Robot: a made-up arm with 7 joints. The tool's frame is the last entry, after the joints.
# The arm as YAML. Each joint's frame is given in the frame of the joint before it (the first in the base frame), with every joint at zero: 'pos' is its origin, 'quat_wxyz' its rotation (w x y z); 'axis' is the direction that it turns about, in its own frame. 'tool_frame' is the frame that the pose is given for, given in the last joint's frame.
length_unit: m
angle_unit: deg
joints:
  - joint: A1
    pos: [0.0, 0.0, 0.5]
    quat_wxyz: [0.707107, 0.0, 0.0, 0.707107]
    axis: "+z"
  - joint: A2
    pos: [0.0, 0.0, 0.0]
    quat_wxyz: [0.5, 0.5, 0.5, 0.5]
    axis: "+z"
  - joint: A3
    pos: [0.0, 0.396, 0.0]
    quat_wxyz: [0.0, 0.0, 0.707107, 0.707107]
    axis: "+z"
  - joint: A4
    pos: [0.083, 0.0, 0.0]
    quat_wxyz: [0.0, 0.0, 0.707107, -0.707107]
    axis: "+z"
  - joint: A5
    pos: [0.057, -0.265, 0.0]
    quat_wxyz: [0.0, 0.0, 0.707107, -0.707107]
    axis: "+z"
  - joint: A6
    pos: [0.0, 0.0, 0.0]
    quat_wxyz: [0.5, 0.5, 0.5, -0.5]
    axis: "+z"
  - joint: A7
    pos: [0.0, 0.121, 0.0]
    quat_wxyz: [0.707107, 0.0, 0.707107, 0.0]
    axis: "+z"
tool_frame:
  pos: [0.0, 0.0, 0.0]
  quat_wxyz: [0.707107, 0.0, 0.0, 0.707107]
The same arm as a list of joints. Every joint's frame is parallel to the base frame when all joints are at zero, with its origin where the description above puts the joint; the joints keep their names.
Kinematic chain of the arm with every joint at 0, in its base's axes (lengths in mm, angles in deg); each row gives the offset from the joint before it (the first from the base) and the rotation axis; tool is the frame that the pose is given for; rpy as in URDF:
A1: xyz 0 0 500 axis +z
A2: xyz 0 0 0 axis +y
A3: xyz 0 0 396 axis +z
A4: xyz 83 0 0 axis -y
A5: xyz -57 0 265 axis +z
A6: xyz 0 0 0 axis -y
A7: xyz 121 0 0 axis -z
tool: xyz 0 0 0 rpy 180 0 0

